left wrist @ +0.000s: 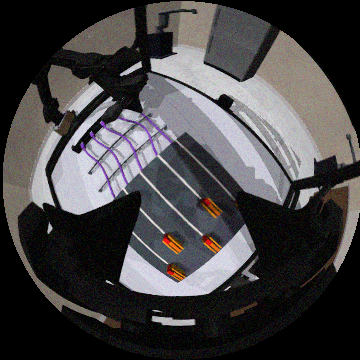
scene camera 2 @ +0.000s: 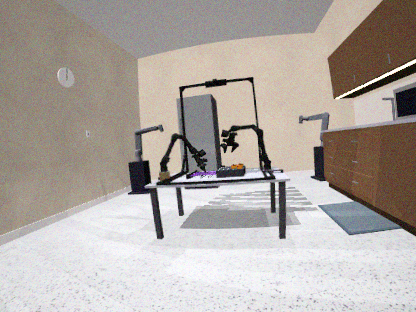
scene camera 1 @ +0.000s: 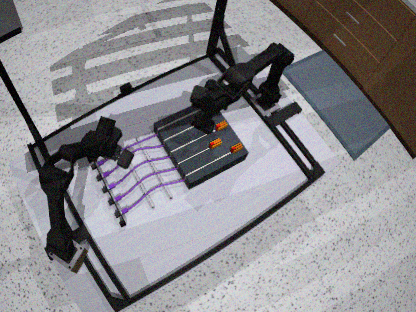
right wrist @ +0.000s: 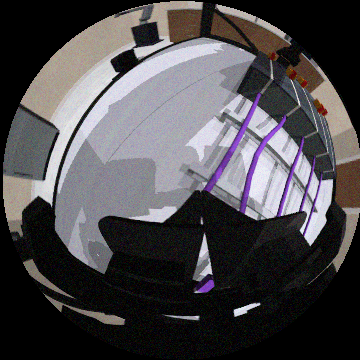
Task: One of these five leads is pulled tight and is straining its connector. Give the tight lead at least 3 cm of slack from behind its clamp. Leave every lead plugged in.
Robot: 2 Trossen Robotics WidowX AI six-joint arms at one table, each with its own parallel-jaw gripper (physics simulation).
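Frame: origin at the left arm's base, x ahead, y left, z up, level; metres.
Seen in the pictures: left gripper, fingertip midpoint: (left wrist: 190, 196) (scene camera 2: 228, 152) (scene camera 1: 195, 113); right gripper, fingertip midpoint: (left wrist: 141, 111) (scene camera 2: 205, 171) (scene camera 1: 117, 151) (right wrist: 199, 195); left arm's base at its link origin: (left wrist: 257, 266) (scene camera 2: 267, 169) (scene camera 1: 265, 102); right arm's base at its link origin: (left wrist: 59, 119) (scene camera 2: 164, 171) (scene camera 1: 66, 251).
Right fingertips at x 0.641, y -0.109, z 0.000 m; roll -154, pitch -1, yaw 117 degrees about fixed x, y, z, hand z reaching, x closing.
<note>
Offsets run from my right fingertips to a thing's top centre. "spot": to the spot under its first point.
Five purple leads run from a black connector strip @[spot: dx +0.122, dy +0.261, dz +0.019 m] (scene camera 1: 122, 223) to a dark box (scene camera 1: 212, 172) (left wrist: 165, 182) (right wrist: 260, 85). The lead @[spot: dx -0.130, dy +0.016, dz +0.001 m] (scene camera 1: 148, 138) (right wrist: 242, 127) at the top of scene camera 1 runs straightest; the others curve. My right gripper (scene camera 2: 204, 169) (right wrist: 199, 195) is shut on this lead near its connector, which the fingers hide in the right wrist view. Another lead's purple connector @[spot: dx +0.084, dy +0.059, dz +0.006 m] (right wrist: 205, 285) shows between the finger bases. White lines on the box end at orange-red blocks @[dx -0.318, dy +0.182, dz +0.066 m] (scene camera 1: 215, 143) (left wrist: 173, 243). My left gripper (scene camera 2: 230, 149) (left wrist: 190, 196) is open and empty above the box.
Two thin grey rails (scene camera 1: 146, 192) (scene camera 1: 164, 185) cross under the leads between the strip and the box. The second lead @[spot: dx -0.057, dy +0.032, dz +0.002 m] (right wrist: 254, 157) runs close beside the right gripper. A black frame (scene camera 1: 90, 256) edges the table, with an upright post (scene camera 1: 22, 110) near the right arm.
</note>
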